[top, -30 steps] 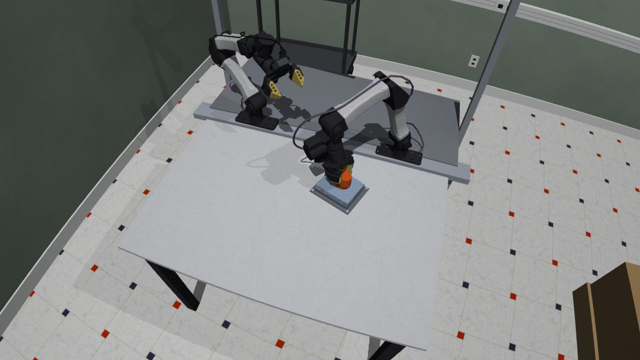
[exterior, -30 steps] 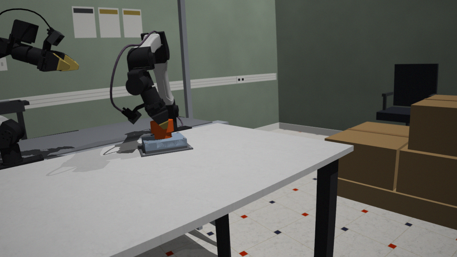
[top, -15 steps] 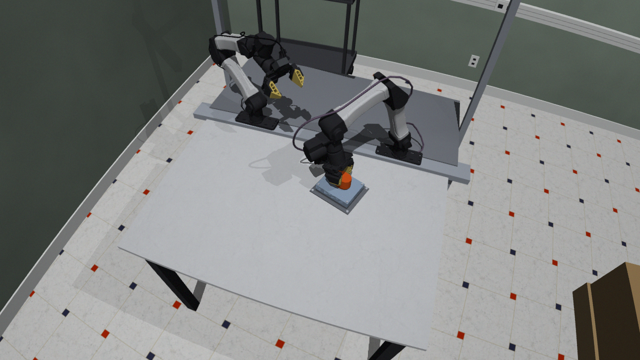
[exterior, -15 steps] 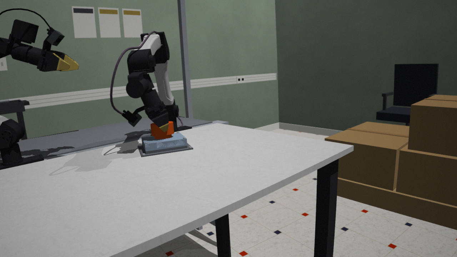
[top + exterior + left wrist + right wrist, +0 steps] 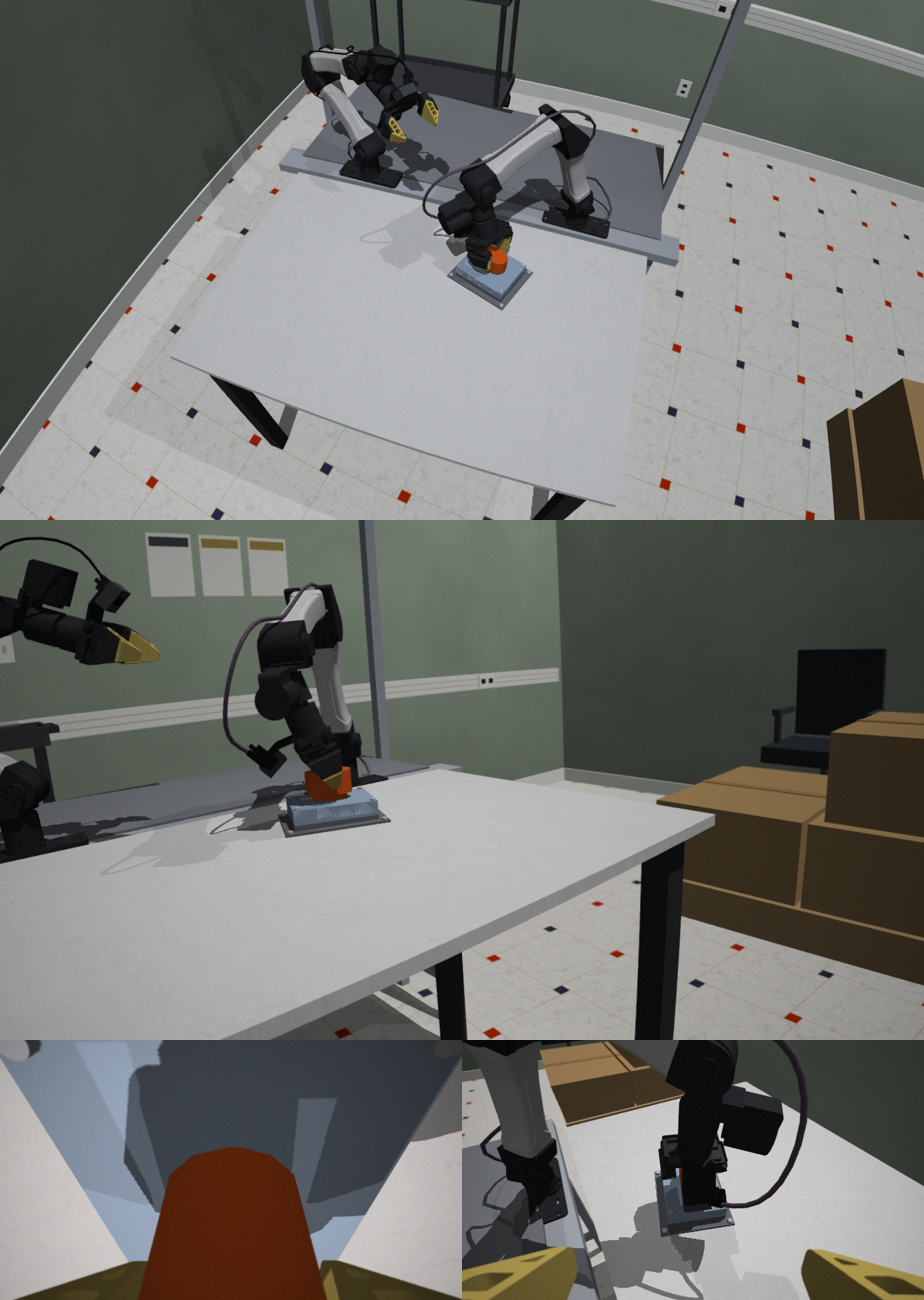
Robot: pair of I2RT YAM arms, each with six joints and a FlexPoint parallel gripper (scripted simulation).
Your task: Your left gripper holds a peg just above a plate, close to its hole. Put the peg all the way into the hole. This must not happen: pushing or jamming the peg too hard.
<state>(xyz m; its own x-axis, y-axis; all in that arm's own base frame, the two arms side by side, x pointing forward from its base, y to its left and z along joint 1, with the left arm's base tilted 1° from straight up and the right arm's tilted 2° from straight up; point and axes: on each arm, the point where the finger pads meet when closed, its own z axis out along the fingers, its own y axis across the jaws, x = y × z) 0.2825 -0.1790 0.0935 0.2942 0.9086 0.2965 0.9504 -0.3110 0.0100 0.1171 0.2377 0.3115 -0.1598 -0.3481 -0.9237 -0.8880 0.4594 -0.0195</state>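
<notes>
My left hand is 2 cm above the orange peg. Round my left hand: blue plate 5 cm below; grey beam 28 cm behind, 14 cm to the right, 10 cm below.
</notes>
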